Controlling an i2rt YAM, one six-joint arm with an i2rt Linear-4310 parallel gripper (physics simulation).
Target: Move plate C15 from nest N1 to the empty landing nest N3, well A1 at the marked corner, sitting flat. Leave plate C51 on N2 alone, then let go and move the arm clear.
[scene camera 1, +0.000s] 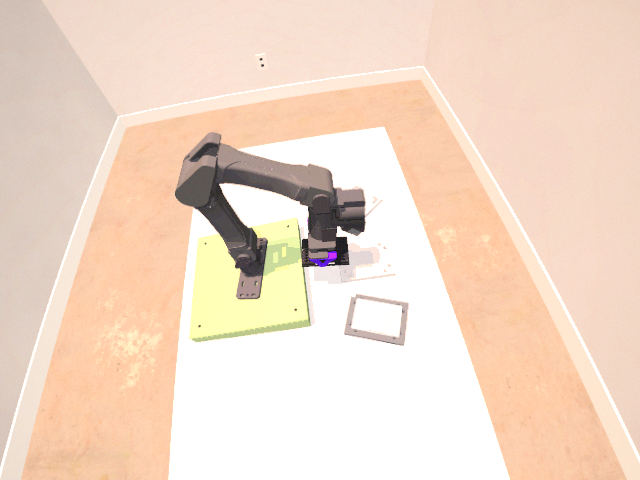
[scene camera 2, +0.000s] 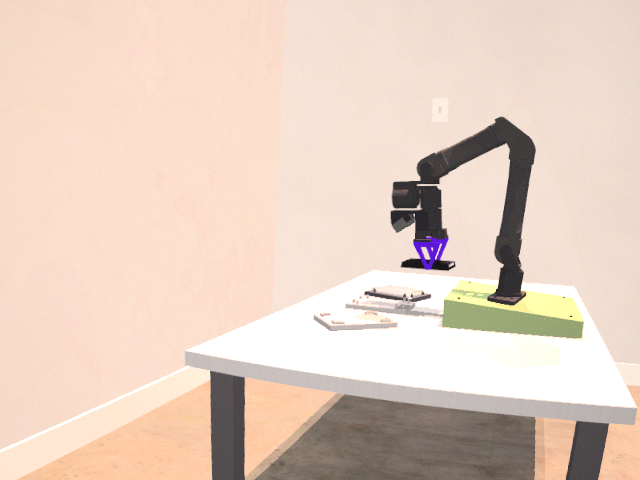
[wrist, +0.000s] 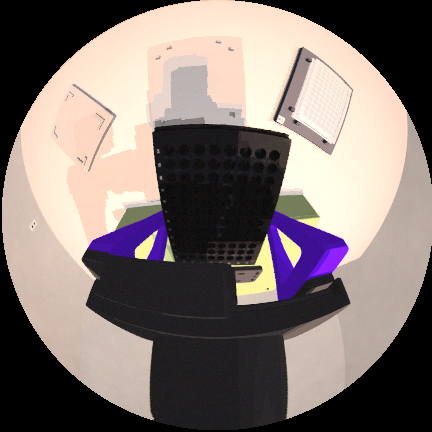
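The black many-welled plate C15 [scene camera 1: 341, 250] [scene camera 2: 410, 264] [wrist: 220, 185] hangs nearly level, high above the table. My gripper [scene camera 1: 323, 253] [scene camera 2: 430, 262] [wrist: 217, 214] is shut on it, with purple fingers at two opposite sides. The plate is on the arm-base side of the pale pegged nest N3 [scene camera 1: 369, 277] [scene camera 2: 356, 305] [wrist: 195, 46]; in the wrist view its far edge overlaps N3's near edge. The white plate C51 [scene camera 1: 377, 317] [scene camera 2: 398, 290] [wrist: 325, 100] sits on dark nest N2 [scene camera 1: 348, 320] [scene camera 2: 390, 298] [wrist: 292, 95]. Well lettering and N3's corner mark are unreadable.
The pale nest N1 [scene camera 1: 371, 207] [scene camera 2: 361, 326] [wrist: 82, 120], with corner brackets, holds no plate and is partly behind the wrist in scene camera 1. The green base block [scene camera 1: 222, 289] [scene camera 2: 506, 325] carries the arm, close beside the held plate in scene camera 1.
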